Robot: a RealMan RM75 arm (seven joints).
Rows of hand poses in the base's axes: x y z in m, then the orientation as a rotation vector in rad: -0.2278 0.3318 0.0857 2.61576 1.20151 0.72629; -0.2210 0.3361 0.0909 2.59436 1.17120 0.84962; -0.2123 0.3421 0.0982 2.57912 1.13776 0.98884; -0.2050 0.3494 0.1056 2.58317 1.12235 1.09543; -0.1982 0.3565 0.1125 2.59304 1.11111 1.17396; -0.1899 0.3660 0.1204 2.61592 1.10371 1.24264; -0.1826 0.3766 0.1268 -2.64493 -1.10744 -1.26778; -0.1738 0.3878 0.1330 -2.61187 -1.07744 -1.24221; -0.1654 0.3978 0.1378 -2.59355 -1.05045 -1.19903; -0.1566 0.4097 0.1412 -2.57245 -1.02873 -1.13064; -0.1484 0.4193 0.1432 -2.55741 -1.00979 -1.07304; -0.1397 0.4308 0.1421 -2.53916 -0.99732 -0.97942; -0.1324 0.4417 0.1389 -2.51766 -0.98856 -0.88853; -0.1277 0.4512 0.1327 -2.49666 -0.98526 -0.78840; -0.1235 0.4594 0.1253 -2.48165 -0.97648 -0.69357
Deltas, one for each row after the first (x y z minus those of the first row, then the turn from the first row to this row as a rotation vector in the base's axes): 0.0068 0.0043 0.0052 0.03862 -0.07720 -0.00449; 0.0155 0.0103 0.0125 0.09451 -0.15660 -0.00808; 0.0228 0.0176 0.0199 0.15388 -0.20406 -0.00390; 0.0296 0.0247 0.0268 0.20417 -0.23348 -0.00059; 0.0379 0.0342 0.0347 0.25963 -0.24935 0.00348; 0.0452 0.0448 0.0411 0.30711 -0.23659 0.01127; 0.0540 0.0560 0.0473 0.35131 -0.21297 0.01348; 0.0624 0.0660 0.0521 0.38442 -0.17846 0.01057; 0.0712 0.0779 0.0555 0.41897 -0.12529 0.01204; 0.0794 0.0875 0.0575 0.44515 -0.08027 0.01119; 0.0881 0.0990 0.0564 0.47136 -0.00831 0.01555; 0.0954 0.1099 0.0532 0.49537 0.06273 0.02267; 0.1001 0.1194 0.0470 0.51326 0.14081 0.03190; 0.1043 0.1276 0.0396 0.52611 0.21480 0.03443
